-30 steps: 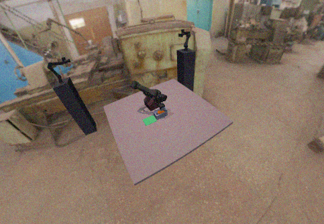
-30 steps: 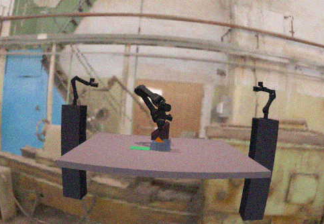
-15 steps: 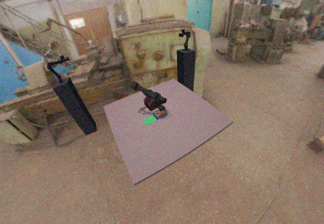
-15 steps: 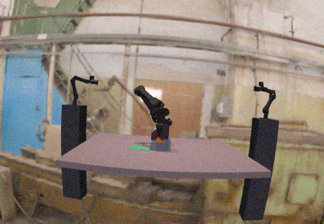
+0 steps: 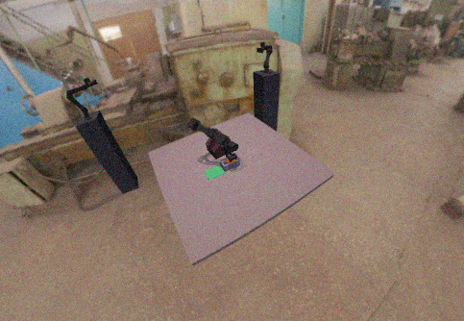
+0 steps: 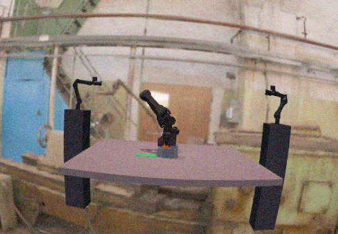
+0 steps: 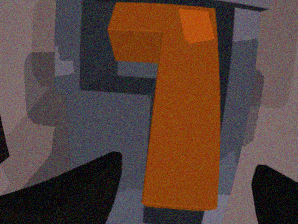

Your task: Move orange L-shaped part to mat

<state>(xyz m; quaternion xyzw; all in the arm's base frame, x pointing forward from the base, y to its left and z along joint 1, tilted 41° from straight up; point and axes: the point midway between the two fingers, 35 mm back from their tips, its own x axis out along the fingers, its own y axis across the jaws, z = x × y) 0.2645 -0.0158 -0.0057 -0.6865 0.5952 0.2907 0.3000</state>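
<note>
Right now my gripper tip is 2 cm past the orange L-shaped part, 3 cm to the right of it and 5 cm above it. The rest, counted from my gripper tip: green mat 1 cm behind, 15 cm to the right, 10 cm below.
</note>
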